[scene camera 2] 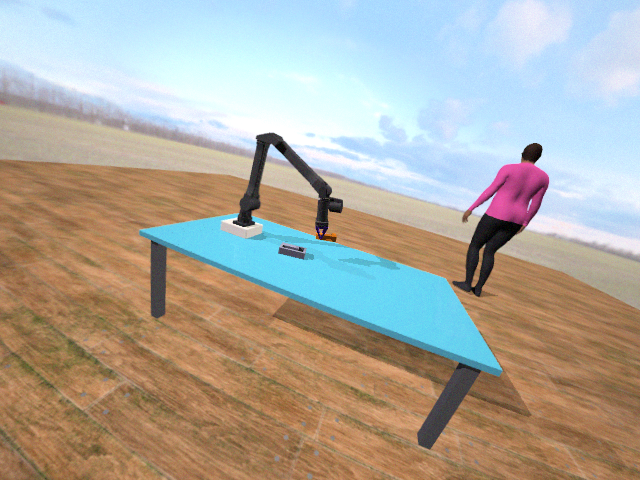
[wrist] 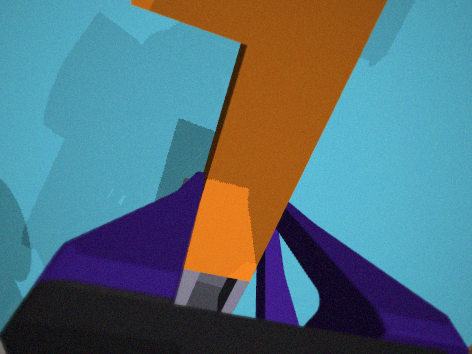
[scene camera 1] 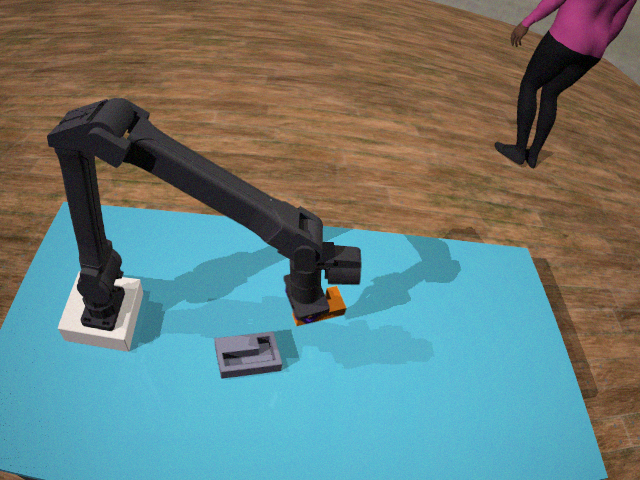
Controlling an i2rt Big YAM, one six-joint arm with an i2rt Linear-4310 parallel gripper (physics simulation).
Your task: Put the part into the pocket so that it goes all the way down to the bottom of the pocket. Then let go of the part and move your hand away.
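Seen in the pictures: gripper, fingertip midpoint: [scene camera 2: 320, 237] [wrist: 233, 192] [scene camera 1: 306, 316]; arm's base, link origin: [scene camera 2: 244, 223] [scene camera 1: 103, 308].
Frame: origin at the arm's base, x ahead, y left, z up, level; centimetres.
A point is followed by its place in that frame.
Note:
The orange L-shaped part [scene camera 1: 337, 301] {x 54.2, y 4.0, z 9.2 cm} [scene camera 2: 330, 237] {x 53.1, y 1.5, z 8.3 cm} [wrist: 295, 90] {x 52.8, y 2.7, z 9.0 cm} is held off the table, with its shadow apart from it. My gripper [scene camera 1: 310, 318] {x 47.9, y 1.3, z 6.3 cm} [scene camera 2: 321, 238] {x 47.9, y 1.3, z 6.3 cm} [wrist: 233, 192] {x 47.9, y 1.3, z 6.3 cm} points down and is shut on the part's long leg, near its free end. In scene camera 1, the short leg points to the back at the right end. The grey block [scene camera 1: 235, 345] {x 33.0, y -3.1, z -2.1 cm} [scene camera 2: 292, 253] {x 37.7, y -8.4, z -3.8 cm} [wrist: 184, 286] {x 33.3, y -3.8, z -2.1 cm} with the L-shaped pocket lies on the table, left of and in front of the part. Its pocket is empty. In the wrist view the part and hand hide most of the block.
The arm's white base block [scene camera 1: 96, 338] {x 0.0, y -7.7, z -1.6 cm} [scene camera 2: 240, 229] {x 3.4, y -7.6, z -1.2 cm} stands at the left of the blue table [scene camera 1: 439, 403] {x 81.8, y -13.5, z -5.6 cm} [scene camera 2: 392, 310] {x 91.6, y -24.9, z -5.7 cm}. The table's back edge is behind the gripper. A person in a pink top [scene camera 1: 586, 28] [scene camera 2: 519, 191] stands on the wooden floor beyond the table.

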